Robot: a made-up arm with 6 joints.
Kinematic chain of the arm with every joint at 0, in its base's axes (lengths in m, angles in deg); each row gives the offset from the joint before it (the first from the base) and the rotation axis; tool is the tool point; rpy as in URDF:
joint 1: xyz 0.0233 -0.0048 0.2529 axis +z
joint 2: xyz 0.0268 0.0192 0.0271 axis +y
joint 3: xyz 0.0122 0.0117 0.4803 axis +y
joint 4: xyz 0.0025 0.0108 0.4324 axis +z
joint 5: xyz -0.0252 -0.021 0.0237 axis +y
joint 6: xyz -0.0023 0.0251 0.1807 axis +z
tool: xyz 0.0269 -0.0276 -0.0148 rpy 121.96 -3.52 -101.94
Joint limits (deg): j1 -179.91..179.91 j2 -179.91..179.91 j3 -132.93..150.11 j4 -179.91..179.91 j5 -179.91..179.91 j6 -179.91..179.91
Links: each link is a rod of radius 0.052 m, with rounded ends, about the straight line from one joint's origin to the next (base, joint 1, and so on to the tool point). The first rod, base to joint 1, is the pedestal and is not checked.
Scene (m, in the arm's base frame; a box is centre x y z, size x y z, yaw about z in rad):
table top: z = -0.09
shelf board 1: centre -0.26 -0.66 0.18 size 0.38 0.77 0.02 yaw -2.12
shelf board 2: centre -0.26 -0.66 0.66 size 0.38 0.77 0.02 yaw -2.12
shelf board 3: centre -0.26 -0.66 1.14 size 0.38 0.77 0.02 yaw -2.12
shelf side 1: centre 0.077 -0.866 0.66 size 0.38 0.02 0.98 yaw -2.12
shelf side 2: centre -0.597 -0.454 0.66 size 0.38 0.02 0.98 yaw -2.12
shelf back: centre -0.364 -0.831 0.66 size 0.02 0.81 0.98 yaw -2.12
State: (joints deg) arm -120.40 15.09 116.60 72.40 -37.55 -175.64
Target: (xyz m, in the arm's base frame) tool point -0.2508 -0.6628 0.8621
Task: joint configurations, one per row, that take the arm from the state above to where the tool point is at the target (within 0.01 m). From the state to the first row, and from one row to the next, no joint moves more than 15 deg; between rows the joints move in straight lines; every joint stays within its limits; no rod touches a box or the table.
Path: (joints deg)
1: -118.59 5.51 126.83 74.99 -41.31 -174.73
2: -116.78 -4.08 137.07 77.59 -45.07 -173.82
3: -114.97 -13.66 147.30 80.18 -48.83 -172.91
4: -106.35 -20.40 136.41 75.25 -43.91 -174.47
5: -97.73 -27.13 125.51 70.33 -38.99 -176.03
6: -89.10 -33.87 114.61 65.41 -34.07 -177.59
7: -93.69 -22.65 105.07 64.73 -33.15 -177.81
8: -98.28 -11.44 95.53 64.06 -32.23 -178.03
9: -102.87 -0.23 85.99 63.38 -31.31 -178.26
10: -107.46 10.99 76.45 62.71 -30.39 -178.48

